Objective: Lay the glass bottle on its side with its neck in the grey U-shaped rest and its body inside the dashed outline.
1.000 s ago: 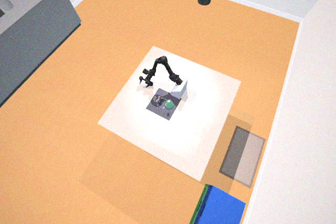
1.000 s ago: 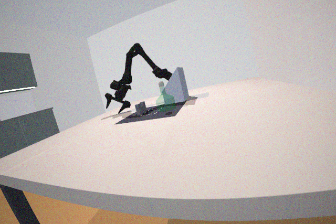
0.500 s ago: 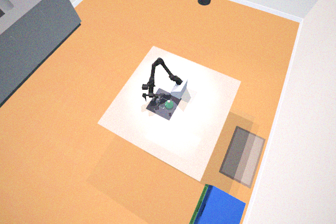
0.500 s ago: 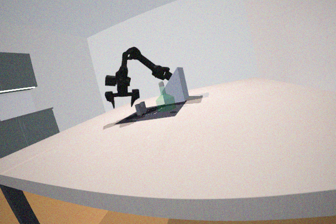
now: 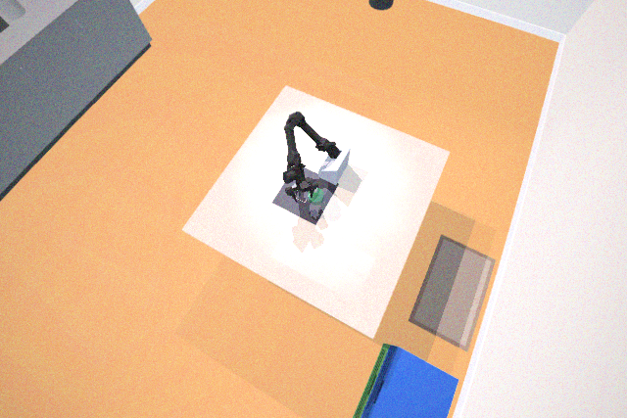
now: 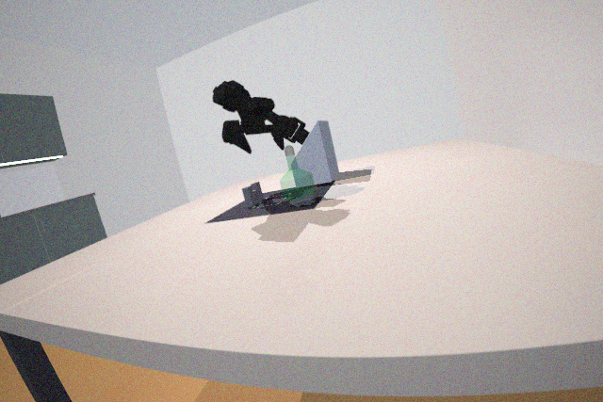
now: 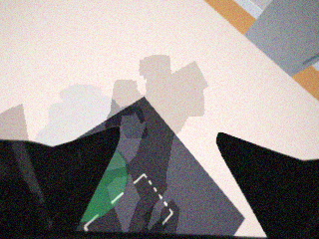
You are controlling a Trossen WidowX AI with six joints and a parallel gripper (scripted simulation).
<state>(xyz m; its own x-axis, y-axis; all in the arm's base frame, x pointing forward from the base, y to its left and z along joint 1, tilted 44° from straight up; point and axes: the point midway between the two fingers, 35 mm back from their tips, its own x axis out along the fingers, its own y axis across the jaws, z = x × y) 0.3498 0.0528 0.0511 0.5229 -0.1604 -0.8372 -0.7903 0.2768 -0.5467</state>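
Now: gripper tip 10 cm past the green glass bottle, 1 cm to the right of it and 6 cm above it. Round my gripper tip: dark grey mat (9 cm behind, 6 cm to the right, 15 cm below).
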